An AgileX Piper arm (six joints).
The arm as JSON. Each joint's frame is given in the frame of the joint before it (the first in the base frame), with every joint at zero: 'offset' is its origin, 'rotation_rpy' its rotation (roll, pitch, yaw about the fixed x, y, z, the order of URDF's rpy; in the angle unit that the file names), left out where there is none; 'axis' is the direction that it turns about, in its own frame. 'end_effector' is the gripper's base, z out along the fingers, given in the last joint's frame.
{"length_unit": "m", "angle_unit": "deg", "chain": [
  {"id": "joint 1", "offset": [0.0, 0.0, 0.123], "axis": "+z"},
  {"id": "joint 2", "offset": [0.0, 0.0, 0.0], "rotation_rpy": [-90.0, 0.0, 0.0], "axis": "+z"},
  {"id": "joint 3", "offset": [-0.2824, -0.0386, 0.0], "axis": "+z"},
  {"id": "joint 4", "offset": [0.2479, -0.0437, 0.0], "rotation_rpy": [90.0, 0.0, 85.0], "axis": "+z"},
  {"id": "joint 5", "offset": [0.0, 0.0, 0.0], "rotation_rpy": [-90.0, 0.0, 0.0], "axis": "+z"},
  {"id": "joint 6", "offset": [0.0, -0.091, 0.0], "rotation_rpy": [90.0, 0.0, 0.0], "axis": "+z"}
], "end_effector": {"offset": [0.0, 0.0, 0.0]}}
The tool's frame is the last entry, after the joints.
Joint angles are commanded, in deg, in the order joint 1, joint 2, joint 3, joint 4, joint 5, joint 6. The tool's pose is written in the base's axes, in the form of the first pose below.
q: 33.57, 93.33, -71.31, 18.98, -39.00, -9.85
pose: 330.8, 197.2, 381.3; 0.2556, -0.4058, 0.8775; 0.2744, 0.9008, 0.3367; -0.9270, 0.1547, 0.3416
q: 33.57, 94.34, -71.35, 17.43, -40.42, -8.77
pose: 333.4, 200.1, 377.2; 0.2671, -0.4146, 0.8699; 0.2732, 0.8983, 0.3442; -0.9241, 0.1457, 0.3532
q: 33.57, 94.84, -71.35, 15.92, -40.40, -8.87
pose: 334.5, 202.6, 374.2; 0.2715, -0.4225, 0.8648; 0.2499, 0.8986, 0.3605; -0.9294, 0.1182, 0.3496
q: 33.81, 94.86, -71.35, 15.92, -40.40, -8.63
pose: 333.8, 204.0, 374.1; 0.2684, -0.4273, 0.8633; 0.2546, 0.8958, 0.3642; -0.9290, 0.1221, 0.3493
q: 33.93, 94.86, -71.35, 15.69, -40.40, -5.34
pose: 333.2, 204.9, 374.1; 0.2444, -0.4453, 0.8614; 0.3035, 0.8788, 0.3682; -0.9209, 0.1715, 0.3499
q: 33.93, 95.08, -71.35, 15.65, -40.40, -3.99
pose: 334.0, 205.5, 372.6; 0.2312, -0.4506, 0.8623; 0.3217, 0.8718, 0.3694; -0.9182, 0.1921, 0.3465
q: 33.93, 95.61, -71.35, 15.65, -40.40, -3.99
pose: 335.9, 206.8, 369.0; 0.2241, -0.4492, 0.8649; 0.3170, 0.8728, 0.3711; -0.9216, 0.1910, 0.3380
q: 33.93, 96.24, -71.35, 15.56, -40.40, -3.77
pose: 338.1, 208.4, 364.7; 0.2145, -0.4489, 0.8675; 0.3137, 0.8728, 0.3740; -0.9250, 0.1918, 0.3280
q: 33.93, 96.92, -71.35, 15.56, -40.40, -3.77
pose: 340.4, 210.0, 360.0; 0.2054, -0.4470, 0.8706; 0.3075, 0.8740, 0.3762; -0.9291, 0.1905, 0.3170
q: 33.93, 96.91, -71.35, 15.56, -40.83, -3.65
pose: 340.3, 209.7, 360.7; 0.2111, -0.4470, 0.8692; 0.3122, 0.8735, 0.3734; -0.9262, 0.1926, 0.3240
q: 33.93, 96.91, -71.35, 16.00, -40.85, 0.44
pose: 340.5, 209.3, 360.6; 0.1764, -0.4576, 0.8715; 0.3788, 0.8487, 0.3690; -0.9085, 0.2651, 0.3230
